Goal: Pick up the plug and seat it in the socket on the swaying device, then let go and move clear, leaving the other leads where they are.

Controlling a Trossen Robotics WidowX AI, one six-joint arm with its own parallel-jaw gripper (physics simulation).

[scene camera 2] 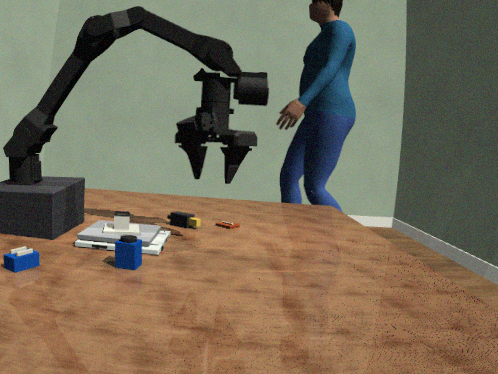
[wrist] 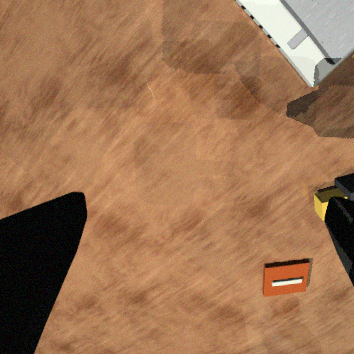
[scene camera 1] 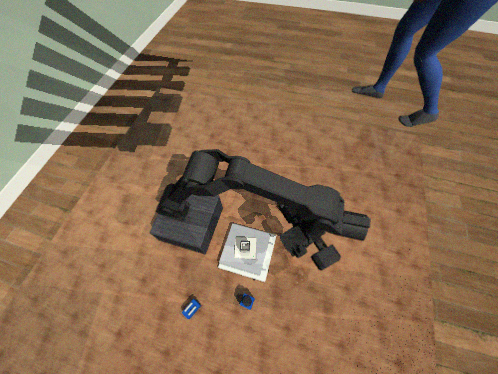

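The black plug with a yellow end [scene camera 2: 182,219] [wrist: 327,204] lies on the table behind the device in scene camera 2; at the right of the wrist view a finger partly covers it. In scene camera 1 the arm hides it. The device, a grey plate on a white base [scene camera 1: 229,257] [scene camera 2: 151,234] [wrist: 327,25], lies near the arm's base. The small square socket [scene camera 1: 245,246] [scene camera 2: 122,221] stands upright on its cream pad. My gripper [scene camera 2: 213,180] [wrist: 209,207] is open and empty, pointing down high above the table, to the right of the device in scene camera 2.
A flat orange piece with a white bar [scene camera 2: 228,225] [wrist: 286,278] lies beyond the plug's yellow end. A blue block with a black round top [scene camera 1: 246,301] [scene camera 2: 128,254] and a blue block with two white bars [scene camera 1: 190,309] [scene camera 2: 21,260] stand in front. A person [scene camera 2: 327,75] stands beyond the table.
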